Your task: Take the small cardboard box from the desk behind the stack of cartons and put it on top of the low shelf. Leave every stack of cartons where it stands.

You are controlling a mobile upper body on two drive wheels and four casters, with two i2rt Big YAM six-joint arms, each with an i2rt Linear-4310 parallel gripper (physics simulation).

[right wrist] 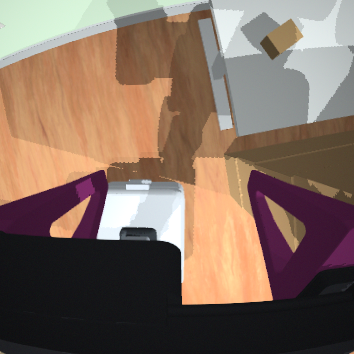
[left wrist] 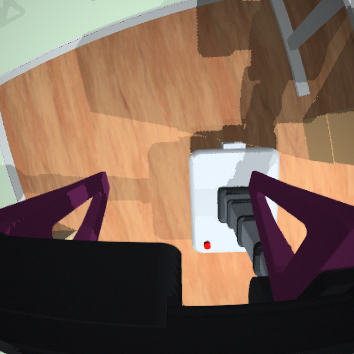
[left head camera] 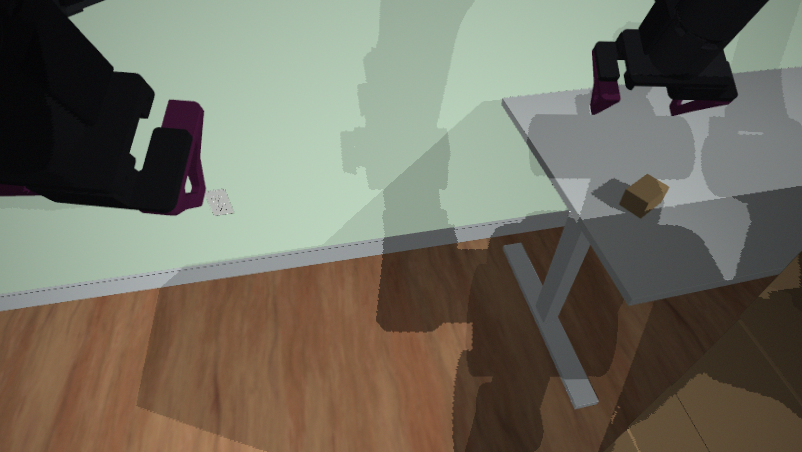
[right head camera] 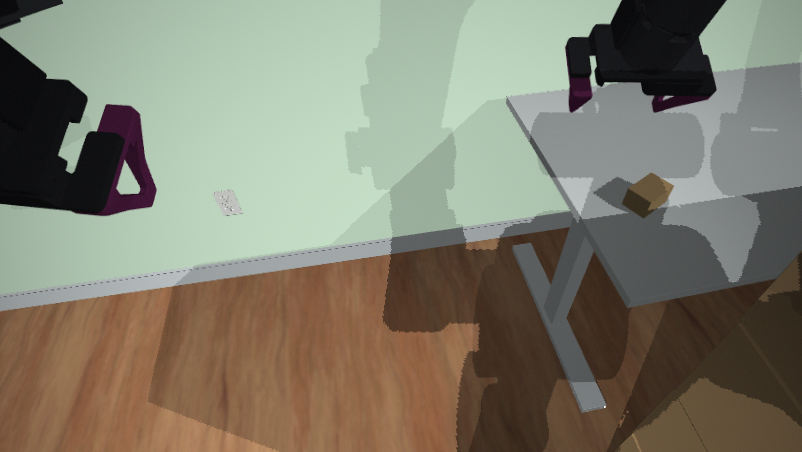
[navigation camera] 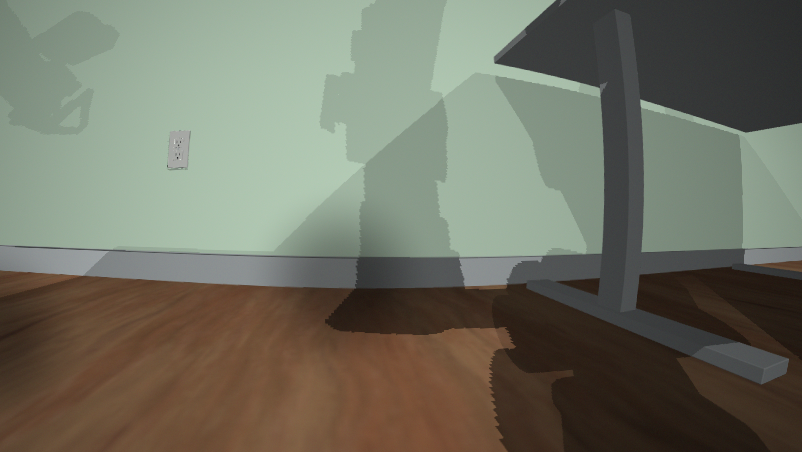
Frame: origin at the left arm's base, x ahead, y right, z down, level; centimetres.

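Seen in the pictures: left gripper, fingertip midpoint: [left wrist: 178, 178] [left head camera: 135, 191] [right head camera: 92, 192]; right gripper, fingertip midpoint: [right wrist: 177, 177] [left head camera: 631, 110] [right head camera: 612, 107].
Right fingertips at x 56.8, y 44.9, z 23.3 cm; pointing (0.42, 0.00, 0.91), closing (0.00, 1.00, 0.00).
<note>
Pixels of each thing's middle, then the offset from my right fingertips to it. "spot": a spot on its surface instead. Level surfaces: height alone.
- small cardboard box, body centre: [right head camera: 647, 195] [left head camera: 644, 195] [right wrist: 280, 39] dx +31.2, dy +28.5, dz +43.2 cm
- grey desk, its level: dz +45.7 cm
- carton stack, body centre: [right wrist: 329, 196] dx -16.1, dy +54.4, dz +50.2 cm
- foot, surface spot: [navigation camera: 620, 168] spot: dx +41.9, dy +21.0, dz +84.9 cm
The small cardboard box [left head camera: 644, 195] [right head camera: 648, 194] [right wrist: 282, 39] sits on the grey desk [left head camera: 668, 263] [right head camera: 668, 263] [right wrist: 270, 95], near its left end. My right gripper [left head camera: 637, 110] [right head camera: 614, 108] [right wrist: 177, 177] is open and empty, apart from the box; in the head views it shows above the box in the picture. My left gripper [left wrist: 178, 178] is open and empty, far to the left of the desk. Part of the carton stack [left head camera: 730, 404] [right head camera: 730, 404] [left wrist: 345, 137] [right wrist: 305, 160] shows on the near side of the desk. The low shelf cannot be made out clearly.
The desk's leg and foot [left head camera: 577, 367] [right head camera: 584, 367] [left wrist: 302, 82] [navigation camera: 620, 168] stand on the wooden floor below the desk's left end. A green wall with an outlet [left head camera: 220, 202] [right head camera: 227, 202] [navigation camera: 178, 149] runs behind. My white base [left wrist: 210, 170] [right wrist: 170, 210] stands near the cartons.
</note>
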